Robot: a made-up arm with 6 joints. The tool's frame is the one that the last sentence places.
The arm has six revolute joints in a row. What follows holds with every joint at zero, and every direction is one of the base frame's.
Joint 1 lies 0.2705 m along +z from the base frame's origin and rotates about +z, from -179.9 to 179.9 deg.
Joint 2 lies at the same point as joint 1 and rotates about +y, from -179.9 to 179.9 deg.
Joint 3 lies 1.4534 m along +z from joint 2 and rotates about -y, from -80 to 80 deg.
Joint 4 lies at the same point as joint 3 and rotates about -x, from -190 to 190 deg.
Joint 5 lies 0.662 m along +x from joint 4 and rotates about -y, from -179.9 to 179.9 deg.
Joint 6 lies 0.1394 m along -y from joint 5 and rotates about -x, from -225 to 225 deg.
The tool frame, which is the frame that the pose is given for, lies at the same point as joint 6; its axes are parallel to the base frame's.
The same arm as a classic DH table. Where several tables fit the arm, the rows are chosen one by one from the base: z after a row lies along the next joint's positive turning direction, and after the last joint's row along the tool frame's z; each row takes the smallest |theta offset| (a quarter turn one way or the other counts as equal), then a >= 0, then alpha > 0; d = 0 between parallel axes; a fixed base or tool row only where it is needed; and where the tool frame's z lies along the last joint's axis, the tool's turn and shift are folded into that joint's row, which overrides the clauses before.
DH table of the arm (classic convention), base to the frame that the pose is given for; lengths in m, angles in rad. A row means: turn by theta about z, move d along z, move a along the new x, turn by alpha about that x. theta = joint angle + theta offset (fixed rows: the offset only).
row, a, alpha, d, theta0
joint 1, 0, -1.5708, 0.2705, 0
joint 2, 1.4534, 3.1416, 0, -1.5708
joint 3, 0, -1.5708, 0, 0
joint 4, 0, 1.5708, -0.662, 0
joint 5, 0, -1.5708, 0.1394, 0
joint 6, 0, 1.5708, 0, 1.5708
tool (fixed), 0, 0, 0, -1.5708
Joint limits (rad, base to tool): -3.1398..3.1398 -3.1398..3.1398 -1.3963..1.3963 -3.3161..3.3161 -3.1398..3.1398 -3.927..3.927

